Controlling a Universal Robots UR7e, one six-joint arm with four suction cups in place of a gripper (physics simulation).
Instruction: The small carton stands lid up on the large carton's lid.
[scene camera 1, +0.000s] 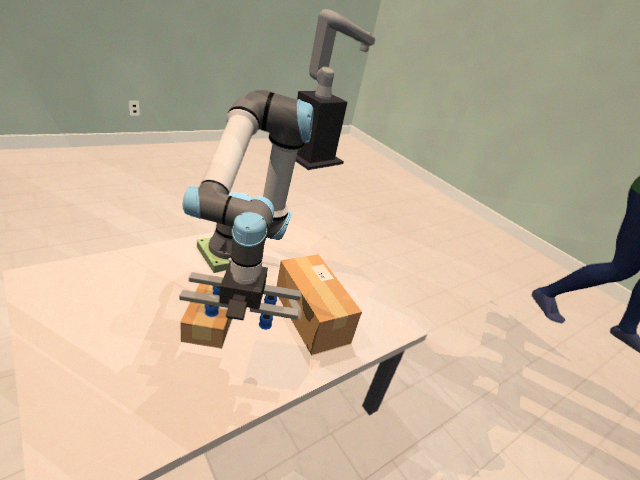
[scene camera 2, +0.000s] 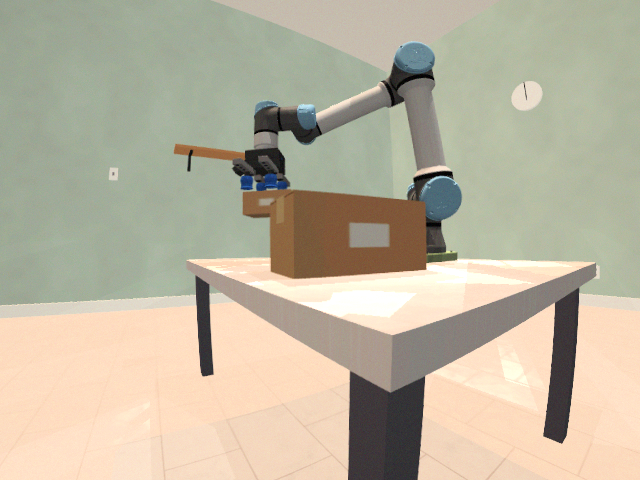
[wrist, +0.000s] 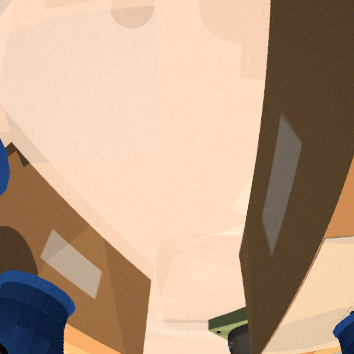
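Seen in the pictures: hand at its tool point: (scene camera 2: 265, 192) (wrist: 207, 251); arm's base at its link origin: (scene camera 1: 228, 248).
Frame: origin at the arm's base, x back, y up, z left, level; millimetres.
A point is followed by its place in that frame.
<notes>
The small carton (scene camera 1: 202, 324) @[x -476, y 196, z -350 mm] (scene camera 2: 256, 203) @[x -482, y 158, z -282 mm] (wrist: 74, 225) hangs off the table (scene camera 1: 77, 335) @[x -152, y -33, z -562 mm] (scene camera 2: 465, 310) @[x -625, y -33, z 418 mm], lid up, about level with the top of the large carton. My suction gripper (scene camera 1: 238, 309) @[x -473, y 185, z -238 mm] (scene camera 2: 262, 181) @[x -473, y 185, z -238 mm] sits on its lid, with the left cups on it and the right cups over bare table. One blue cup (wrist: 31, 309) shows in the wrist view. The large carton (scene camera 1: 320, 302) @[x -505, y 117, z 33 mm] (scene camera 2: 346, 232) @[x -505, y 46, z 147 mm] (wrist: 298, 140) stands on the table just to the right, lid up, with a white label on its lid and a grey one on its side. A narrow gap separates the two cartons.
The arm's green base plate (scene camera 1: 209, 255) @[x -18, y 5, z -89 mm] (scene camera 2: 442, 255) @[x -16, y -12, z 80 mm] is behind the cartons. A black pedestal with a grey camera arm (scene camera 1: 323, 126) stands on the floor behind. A person's legs (scene camera 1: 594, 273) are at the right. The table's front edge (scene camera 1: 310, 392) @[x -668, y -39, z -103 mm] is close to the large carton.
</notes>
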